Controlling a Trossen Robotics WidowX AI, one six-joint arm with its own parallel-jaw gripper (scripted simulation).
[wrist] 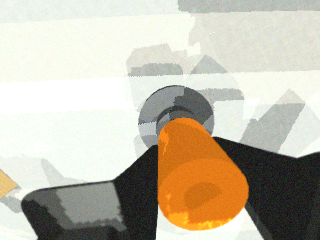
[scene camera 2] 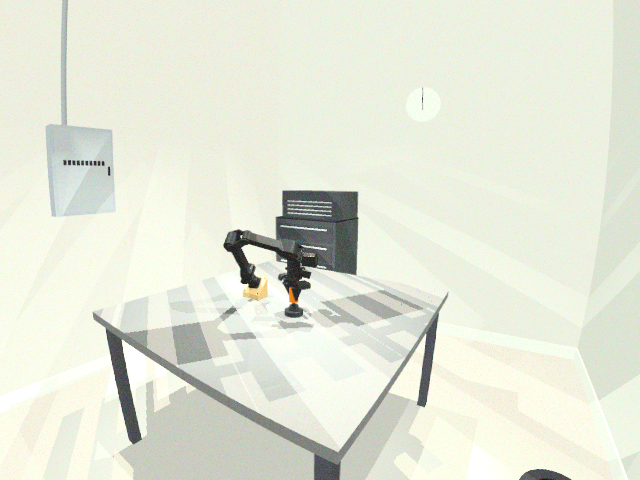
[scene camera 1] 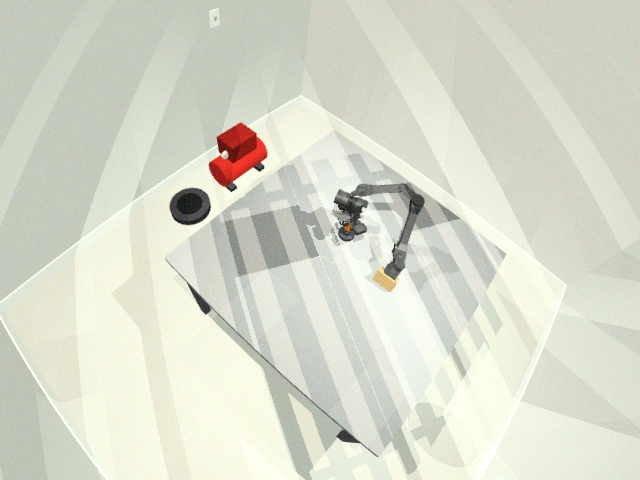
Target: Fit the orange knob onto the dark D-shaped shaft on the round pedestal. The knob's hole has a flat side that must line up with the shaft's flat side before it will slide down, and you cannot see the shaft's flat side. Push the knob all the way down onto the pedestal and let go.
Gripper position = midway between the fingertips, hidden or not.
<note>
In view: my gripper (wrist: 184, 146) and an orange knob (wrist: 198, 184).
</note>
